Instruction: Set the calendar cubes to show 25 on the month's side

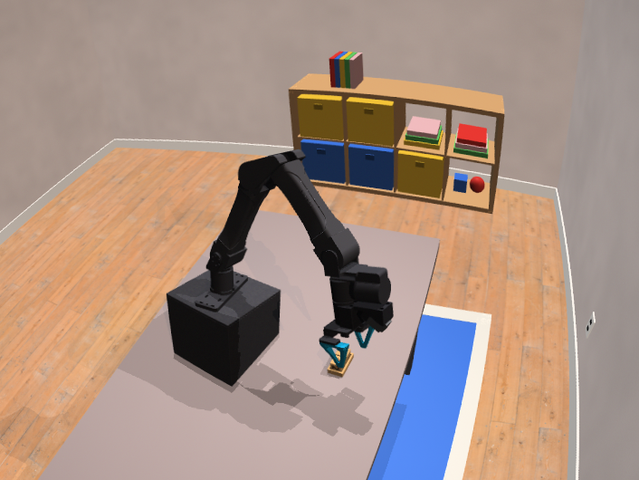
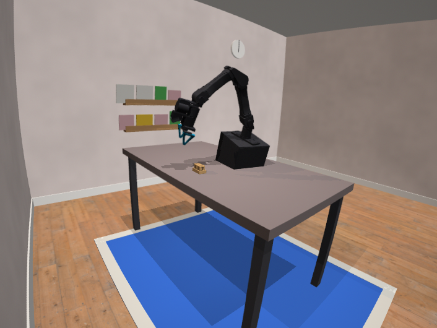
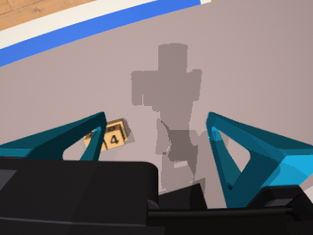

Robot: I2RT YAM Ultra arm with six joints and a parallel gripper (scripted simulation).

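Now: hand 150 mm above the wooden digit cube, 110 mm to the right of it and 60 mm past it. Round my hand: tray: 160 mm below, 90 mm to the left, 60 mm behind.
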